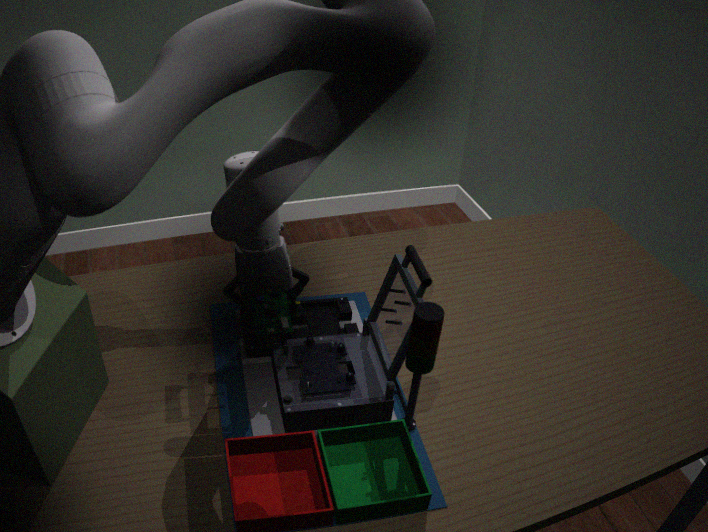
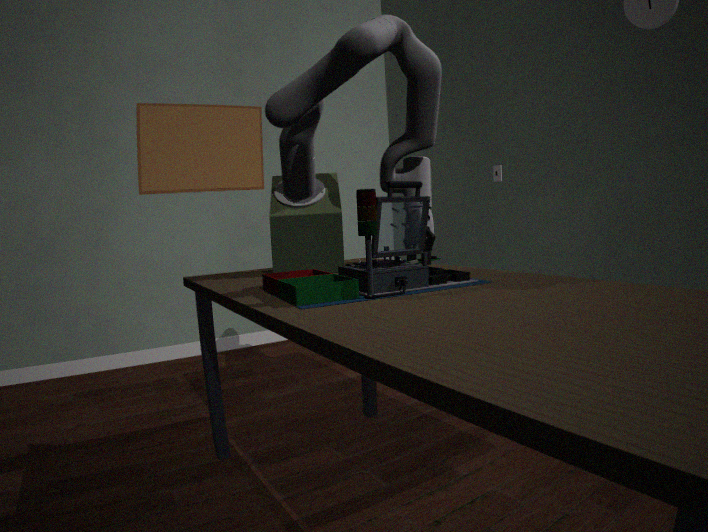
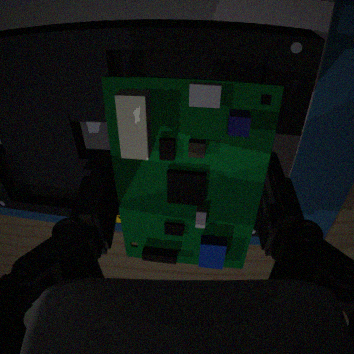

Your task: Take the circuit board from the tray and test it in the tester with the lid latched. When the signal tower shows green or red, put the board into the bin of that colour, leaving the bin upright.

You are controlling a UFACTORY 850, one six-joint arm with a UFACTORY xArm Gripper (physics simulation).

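Note:
The green circuit board (image 1: 279,311) (image 3: 230,172) is between the fingers of my gripper (image 3: 186,170) (image 1: 267,314), which is shut on its two long sides. The board is raised above the black tray (image 3: 40,100) (image 2: 455,276) and roughly level. The tester (image 1: 337,416) (image 2: 389,281) stands beside the tray with an empty-looking nest. Its lid (image 1: 382,294) (image 2: 400,199) stands open. The signal tower (image 1: 424,337) (image 2: 366,212) shows no bright light. The red bin (image 1: 274,486) (image 2: 306,273) and the green bin (image 1: 343,474) (image 2: 326,290) are upright.
A blue mat (image 1: 231,394) (image 3: 325,165) lies under the tray, tester and bins on the wooden table (image 1: 543,343). The tower's pole and the raised lid stand at the tester's far side from the robot base. The green base block (image 1: 62,354) (image 2: 306,240) carries the arm.

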